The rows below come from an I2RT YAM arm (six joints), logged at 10 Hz.
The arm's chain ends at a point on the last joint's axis. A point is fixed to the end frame.
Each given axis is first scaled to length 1.
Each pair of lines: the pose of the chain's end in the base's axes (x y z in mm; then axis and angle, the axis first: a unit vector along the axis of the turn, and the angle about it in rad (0 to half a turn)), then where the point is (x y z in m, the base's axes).
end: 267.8 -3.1 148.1 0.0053 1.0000 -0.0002 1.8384
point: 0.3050 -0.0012 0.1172
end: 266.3 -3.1 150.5 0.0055 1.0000 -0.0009 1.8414
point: 0.3034 -0.0013 0.1195
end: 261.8 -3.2 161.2 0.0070 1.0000 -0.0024 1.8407
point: 0.2989 -0.0015 0.1302
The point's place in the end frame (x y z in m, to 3 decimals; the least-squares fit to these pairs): 0.020 0.002 0.044
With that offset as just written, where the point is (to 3 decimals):
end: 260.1 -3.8 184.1 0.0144 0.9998 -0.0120 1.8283
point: 0.298 -0.003 0.154
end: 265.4 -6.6 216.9 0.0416 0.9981 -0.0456 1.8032
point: 0.304 -0.009 0.187
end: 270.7 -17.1 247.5 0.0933 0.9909 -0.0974 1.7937
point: 0.309 -0.024 0.219
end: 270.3 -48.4 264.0 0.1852 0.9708 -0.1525 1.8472
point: 0.306 -0.061 0.234
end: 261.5 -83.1 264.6 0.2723 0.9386 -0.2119 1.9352
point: 0.293 -0.102 0.232
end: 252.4 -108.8 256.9 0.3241 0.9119 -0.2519 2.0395
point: 0.278 -0.131 0.222
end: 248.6 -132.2 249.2 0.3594 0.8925 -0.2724 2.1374
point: 0.270 -0.155 0.212
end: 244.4 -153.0 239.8 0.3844 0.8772 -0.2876 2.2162
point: 0.262 -0.177 0.201
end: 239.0 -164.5 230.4 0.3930 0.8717 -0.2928 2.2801
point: 0.253 -0.188 0.191
